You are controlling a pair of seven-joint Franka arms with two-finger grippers.
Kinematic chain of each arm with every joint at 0, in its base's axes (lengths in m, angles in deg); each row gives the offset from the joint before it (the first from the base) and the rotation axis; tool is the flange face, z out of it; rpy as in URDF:
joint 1: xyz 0 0 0.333 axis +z
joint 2: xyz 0 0 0 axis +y
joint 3: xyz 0 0 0.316 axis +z
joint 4: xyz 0.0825 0 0 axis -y
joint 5: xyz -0.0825 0 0.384 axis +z
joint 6: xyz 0 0 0 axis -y
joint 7: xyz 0.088 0 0 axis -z
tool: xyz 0 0 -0.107 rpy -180 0 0
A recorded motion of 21 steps. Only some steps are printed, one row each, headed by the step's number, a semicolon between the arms.
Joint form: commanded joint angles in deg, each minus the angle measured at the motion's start. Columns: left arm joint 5, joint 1, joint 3, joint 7, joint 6, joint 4, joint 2; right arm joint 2, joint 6, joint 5, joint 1, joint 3, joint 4, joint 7.
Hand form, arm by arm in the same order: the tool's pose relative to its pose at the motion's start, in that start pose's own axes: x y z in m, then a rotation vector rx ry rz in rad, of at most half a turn. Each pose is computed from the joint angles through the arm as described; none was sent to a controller.
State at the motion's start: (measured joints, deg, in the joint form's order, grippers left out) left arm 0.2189 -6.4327 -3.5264 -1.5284 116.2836 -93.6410 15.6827; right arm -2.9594 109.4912 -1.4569 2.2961 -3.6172 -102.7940 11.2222
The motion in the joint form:
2: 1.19 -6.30 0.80 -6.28 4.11 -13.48 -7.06; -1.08 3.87 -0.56 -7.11 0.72 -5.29 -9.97
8: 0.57 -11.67 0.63 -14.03 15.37 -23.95 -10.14; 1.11 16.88 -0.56 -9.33 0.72 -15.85 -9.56
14: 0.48 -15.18 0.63 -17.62 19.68 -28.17 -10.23; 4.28 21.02 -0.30 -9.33 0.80 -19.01 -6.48
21: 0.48 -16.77 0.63 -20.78 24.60 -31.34 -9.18; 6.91 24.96 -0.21 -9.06 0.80 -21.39 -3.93
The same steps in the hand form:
2: -0.0552 0.0580 0.0237 0.0202 -0.0390 -0.0001; -0.0031 0.0634 0.0274 -0.0271 -0.0059 -0.0697
8: -0.0937 0.1113 0.0553 -0.0115 0.0246 -0.0430; -0.0168 0.0844 0.1145 -0.0314 -0.0016 -0.0314
14: -0.1165 0.1426 0.0788 -0.0229 0.0250 -0.0454; -0.0246 0.0834 0.1635 -0.0309 -0.0390 0.0212
21: -0.1305 0.1555 0.1040 -0.0330 0.0343 -0.0728; -0.0323 0.0809 0.2006 -0.0321 -0.0569 0.0600

